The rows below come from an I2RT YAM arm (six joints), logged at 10 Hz.
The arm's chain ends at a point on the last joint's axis. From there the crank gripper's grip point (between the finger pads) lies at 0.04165 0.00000 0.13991 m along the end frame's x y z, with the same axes.
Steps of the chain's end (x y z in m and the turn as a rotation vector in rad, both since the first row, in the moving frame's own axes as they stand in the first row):
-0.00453 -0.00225 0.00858 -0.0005 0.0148 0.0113
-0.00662 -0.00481 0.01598 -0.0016 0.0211 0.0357
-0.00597 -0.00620 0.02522 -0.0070 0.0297 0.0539
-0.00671 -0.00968 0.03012 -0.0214 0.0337 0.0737
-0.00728 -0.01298 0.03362 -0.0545 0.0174 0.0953
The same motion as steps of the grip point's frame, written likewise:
-0.00247 -0.00170 0.00795 -0.0005 0.0148 0.0113
-0.00371 -0.00305 0.01507 -0.0016 0.0211 0.0357
-0.00192 -0.00287 0.02391 -0.0070 0.0297 0.0539
-0.00225 -0.00346 0.02857 -0.0214 0.0337 0.0737
-0.00541 -0.00131 0.03256 -0.0545 0.0174 0.0953

